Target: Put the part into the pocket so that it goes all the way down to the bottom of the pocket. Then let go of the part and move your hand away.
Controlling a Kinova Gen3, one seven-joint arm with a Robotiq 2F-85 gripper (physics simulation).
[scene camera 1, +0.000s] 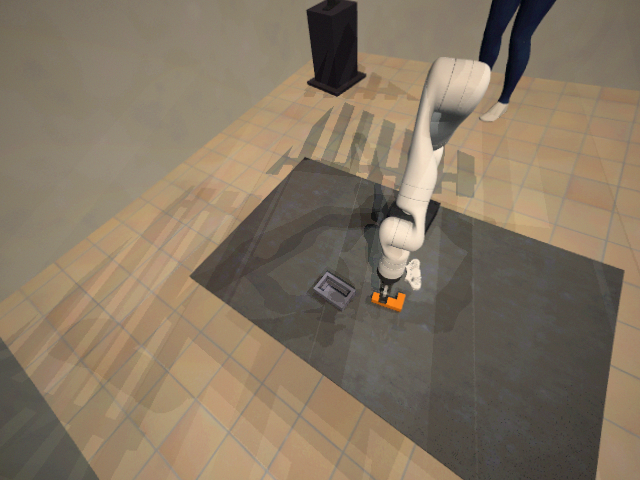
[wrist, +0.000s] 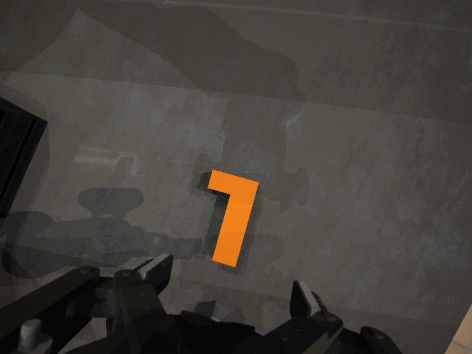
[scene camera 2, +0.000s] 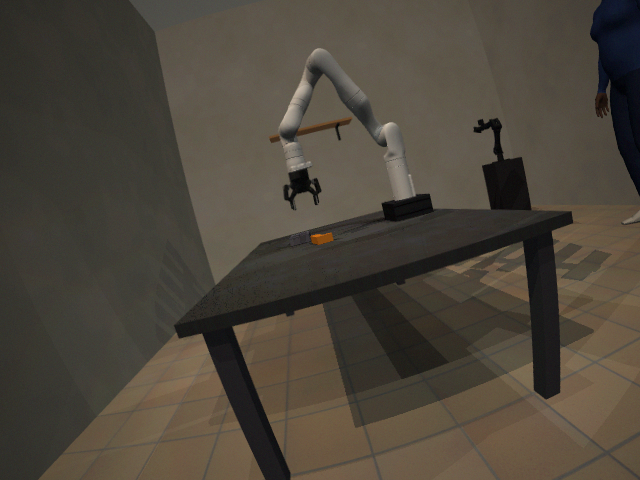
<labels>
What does the orange L-shaped part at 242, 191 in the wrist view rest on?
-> The table.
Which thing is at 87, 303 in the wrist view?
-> My gripper.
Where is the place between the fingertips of my gripper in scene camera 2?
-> At 306, 207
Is my gripper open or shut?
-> Open.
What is my gripper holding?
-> Nothing.
</labels>
